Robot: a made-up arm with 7 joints. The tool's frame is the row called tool. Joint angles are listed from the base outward. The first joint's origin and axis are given. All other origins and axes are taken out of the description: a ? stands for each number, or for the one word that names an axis. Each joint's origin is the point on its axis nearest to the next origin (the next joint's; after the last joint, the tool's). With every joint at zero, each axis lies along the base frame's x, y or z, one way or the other. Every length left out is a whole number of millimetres.
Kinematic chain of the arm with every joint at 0, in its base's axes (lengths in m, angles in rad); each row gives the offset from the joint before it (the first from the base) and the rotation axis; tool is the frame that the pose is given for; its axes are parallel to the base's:
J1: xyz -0.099 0 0.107 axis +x
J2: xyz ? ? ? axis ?
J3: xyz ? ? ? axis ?
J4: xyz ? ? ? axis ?
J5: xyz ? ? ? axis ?
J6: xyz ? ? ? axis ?
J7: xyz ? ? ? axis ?
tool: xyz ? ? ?
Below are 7 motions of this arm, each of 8 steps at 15 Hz.
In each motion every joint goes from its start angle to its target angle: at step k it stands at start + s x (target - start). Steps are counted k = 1, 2, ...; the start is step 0. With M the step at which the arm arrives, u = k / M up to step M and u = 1 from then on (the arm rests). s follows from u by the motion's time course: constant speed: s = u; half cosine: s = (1 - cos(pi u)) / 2; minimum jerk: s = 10 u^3 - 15 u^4 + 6 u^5.
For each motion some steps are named. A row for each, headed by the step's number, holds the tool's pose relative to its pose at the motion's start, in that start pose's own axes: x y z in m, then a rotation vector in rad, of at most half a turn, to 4 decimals.
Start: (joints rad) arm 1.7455 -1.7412 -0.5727 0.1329 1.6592 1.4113 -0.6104
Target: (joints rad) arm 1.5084 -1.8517 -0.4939 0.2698 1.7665 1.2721 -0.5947
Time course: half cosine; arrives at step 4
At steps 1, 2, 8:
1: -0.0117 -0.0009 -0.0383 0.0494 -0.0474 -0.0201
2: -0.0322 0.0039 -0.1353 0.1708 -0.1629 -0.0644
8: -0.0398 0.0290 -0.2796 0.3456 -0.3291 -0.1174

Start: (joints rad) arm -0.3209 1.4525 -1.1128 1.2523 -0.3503 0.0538 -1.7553
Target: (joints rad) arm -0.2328 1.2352 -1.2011 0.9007 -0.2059 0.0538 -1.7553
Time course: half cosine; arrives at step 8
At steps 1, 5, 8:
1: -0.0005 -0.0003 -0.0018 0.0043 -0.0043 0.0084
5: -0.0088 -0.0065 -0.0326 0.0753 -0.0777 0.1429
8: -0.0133 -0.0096 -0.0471 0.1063 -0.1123 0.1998

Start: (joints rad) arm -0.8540 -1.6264 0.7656 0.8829 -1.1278 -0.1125 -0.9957
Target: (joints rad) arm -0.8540 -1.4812 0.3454 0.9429 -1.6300 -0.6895 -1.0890
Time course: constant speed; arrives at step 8
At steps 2, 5, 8:
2: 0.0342 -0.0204 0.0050 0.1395 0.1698 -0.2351
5: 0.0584 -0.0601 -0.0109 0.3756 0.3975 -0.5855
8: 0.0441 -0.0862 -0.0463 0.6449 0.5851 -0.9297

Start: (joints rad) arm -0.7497 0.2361 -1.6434 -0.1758 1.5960 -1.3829 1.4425
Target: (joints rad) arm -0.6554 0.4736 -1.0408 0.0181 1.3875 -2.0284 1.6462
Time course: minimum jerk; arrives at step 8
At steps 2, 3, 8:
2: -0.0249 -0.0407 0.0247 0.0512 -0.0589 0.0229
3: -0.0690 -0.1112 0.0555 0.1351 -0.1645 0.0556
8: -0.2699 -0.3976 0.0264 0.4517 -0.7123 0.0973

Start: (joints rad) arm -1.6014 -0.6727 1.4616 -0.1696 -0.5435 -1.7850 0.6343
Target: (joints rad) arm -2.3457 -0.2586 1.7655 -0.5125 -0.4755 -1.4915 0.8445
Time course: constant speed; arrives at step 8
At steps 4, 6, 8:
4: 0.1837 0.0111 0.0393 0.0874 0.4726 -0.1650
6: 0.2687 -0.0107 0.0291 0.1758 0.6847 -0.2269
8: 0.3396 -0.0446 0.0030 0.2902 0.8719 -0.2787

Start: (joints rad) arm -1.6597 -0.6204 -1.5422 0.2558 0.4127 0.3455 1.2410
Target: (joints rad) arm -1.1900 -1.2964 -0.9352 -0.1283 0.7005 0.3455 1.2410
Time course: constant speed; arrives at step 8
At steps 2, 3, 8:
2: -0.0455 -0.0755 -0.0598 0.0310 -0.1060 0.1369
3: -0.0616 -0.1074 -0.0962 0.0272 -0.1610 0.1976
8: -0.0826 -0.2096 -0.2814 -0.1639 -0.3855 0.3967

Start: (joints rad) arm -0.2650 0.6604 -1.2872 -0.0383 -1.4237 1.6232 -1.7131
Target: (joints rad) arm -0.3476 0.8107 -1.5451 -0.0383 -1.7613 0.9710 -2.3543
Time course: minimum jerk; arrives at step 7
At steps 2, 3, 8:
2: 0.0385 0.0624 0.0160 -0.1097 0.0738 -0.1156
3: 0.1007 0.1530 0.0207 -0.2893 0.1714 -0.3095
8: 0.2734 0.3220 -0.0648 -0.8543 0.3334 -0.9334

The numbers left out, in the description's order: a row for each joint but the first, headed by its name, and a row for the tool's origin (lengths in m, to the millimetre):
J2: xyz 0 0.065 0.114, axis +y
J3: xyz -0.014 0 -0.225, axis +z
J4: xyz 0.324 -0.105 0, axis +x
J5: xyz 0 -0.038 0.101, axis +z
J6: xyz -0.486 -0.025 0, axis -x
J7: xyz 0 -0.091 0.434, axis +z
tool: xyz -0.055 0.103 0

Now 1 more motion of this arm.
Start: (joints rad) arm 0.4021 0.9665 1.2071 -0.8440 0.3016 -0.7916 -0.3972
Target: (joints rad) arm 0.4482 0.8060 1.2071 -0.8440 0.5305 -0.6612 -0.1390
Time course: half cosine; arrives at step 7
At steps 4, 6, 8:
4: -0.0011 0.0279 0.0502 -0.1906 0.0090 0.2536
6: -0.0030 0.0460 0.0767 -0.2969 0.0270 0.3909
8: -0.0033 0.0488 0.0806 -0.3124 0.0305 0.4107

